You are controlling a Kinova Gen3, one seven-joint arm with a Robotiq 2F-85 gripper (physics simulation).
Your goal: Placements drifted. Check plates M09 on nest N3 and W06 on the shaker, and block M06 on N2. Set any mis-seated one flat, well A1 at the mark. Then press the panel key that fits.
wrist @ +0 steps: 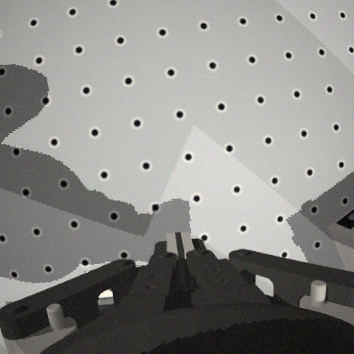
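My gripper is shut and empty, with its light fingertip pads together at the lower middle of the wrist view. It is over a perforated grey board; its height above the board is hard to tell. The plates M09 and W06, block M06, the nests N2 and N3, the shaker and the key panel cannot be made out in this view. The gripper's own body hides the bottom of the view.
A small part of a dark object shows at the right edge; what it is cannot be told. Grey shadows lie across the board at the left, below the middle and at the right.
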